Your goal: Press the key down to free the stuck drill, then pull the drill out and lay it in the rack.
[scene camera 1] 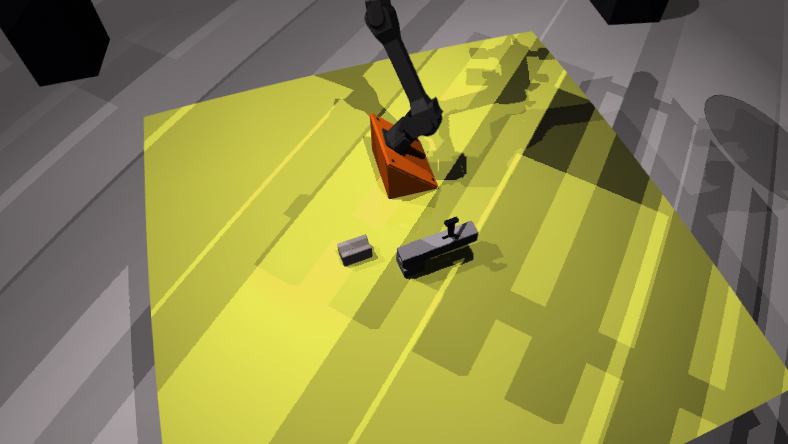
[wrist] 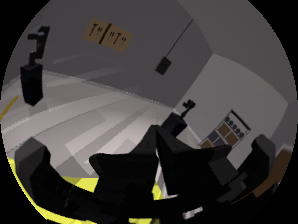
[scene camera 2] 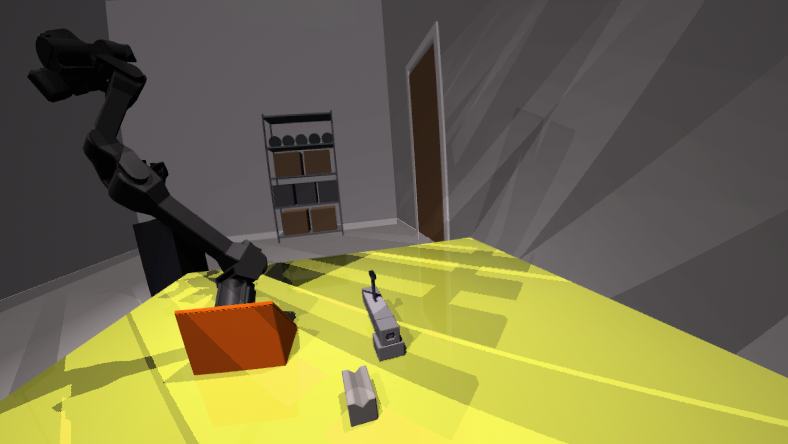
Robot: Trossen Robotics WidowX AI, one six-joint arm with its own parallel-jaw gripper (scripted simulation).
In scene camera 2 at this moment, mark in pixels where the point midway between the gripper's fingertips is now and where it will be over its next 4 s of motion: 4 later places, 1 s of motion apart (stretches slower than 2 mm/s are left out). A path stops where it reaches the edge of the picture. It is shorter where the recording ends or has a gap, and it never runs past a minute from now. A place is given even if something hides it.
The gripper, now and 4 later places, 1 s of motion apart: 69,91; 244,137; 356,175; 396,243; 372,273
